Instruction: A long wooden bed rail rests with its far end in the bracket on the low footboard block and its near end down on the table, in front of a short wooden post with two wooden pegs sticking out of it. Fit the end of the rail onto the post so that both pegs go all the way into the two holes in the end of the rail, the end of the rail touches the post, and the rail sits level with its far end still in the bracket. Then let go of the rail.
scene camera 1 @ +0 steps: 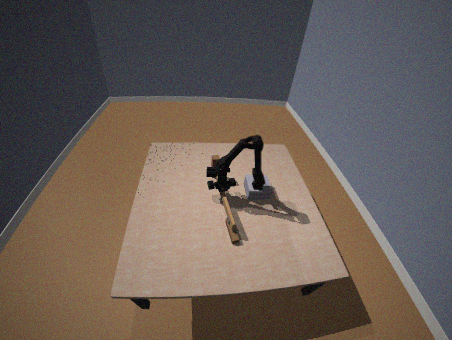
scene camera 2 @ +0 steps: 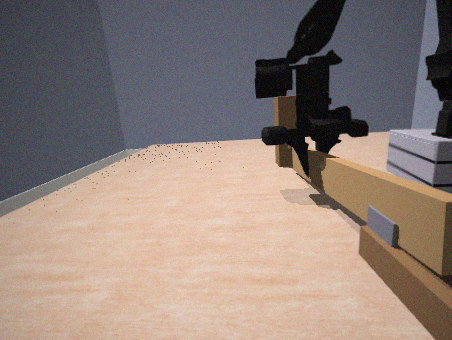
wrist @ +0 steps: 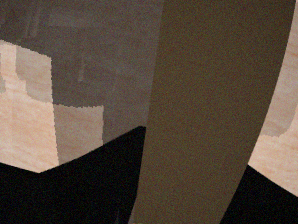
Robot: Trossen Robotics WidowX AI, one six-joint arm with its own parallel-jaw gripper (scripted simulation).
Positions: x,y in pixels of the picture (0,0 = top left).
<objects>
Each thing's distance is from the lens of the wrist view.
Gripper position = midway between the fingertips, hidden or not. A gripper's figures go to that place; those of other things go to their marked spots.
my gripper (wrist: 170,141): 0.10 m
wooden rail (wrist: 215,76): 0.03 m
</objects>
